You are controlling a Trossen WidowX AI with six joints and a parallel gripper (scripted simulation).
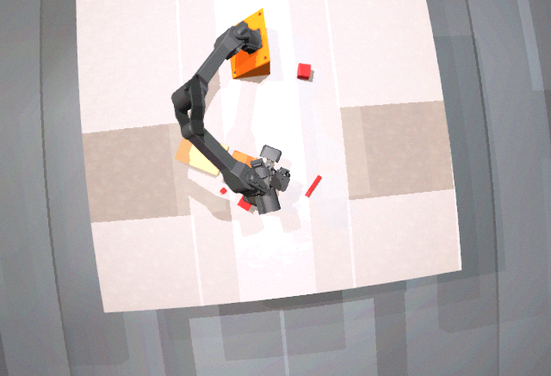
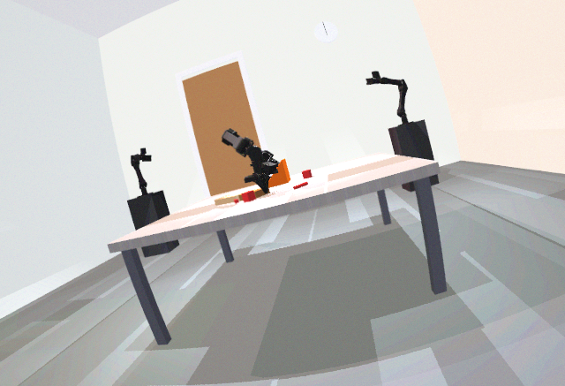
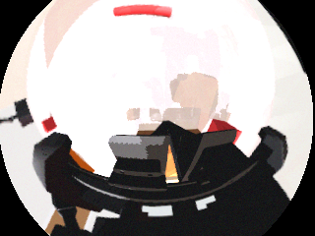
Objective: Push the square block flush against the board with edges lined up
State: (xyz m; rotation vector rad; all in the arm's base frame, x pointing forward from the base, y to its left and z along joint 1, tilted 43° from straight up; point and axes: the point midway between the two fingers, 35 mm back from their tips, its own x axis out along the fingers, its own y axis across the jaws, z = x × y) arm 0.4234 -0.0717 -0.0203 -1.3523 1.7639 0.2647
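My gripper tip is 30 mm past the orange square block, 60 mm to the left of it and 10 mm below it. Also, from my gripper tip: tiny red piece: 30 mm ahead, 140 mm to the right; thin red stick: 60 mm ahead, 160 mm to the left; board: 110 mm behind, 190 mm to the right, 10 mm above.
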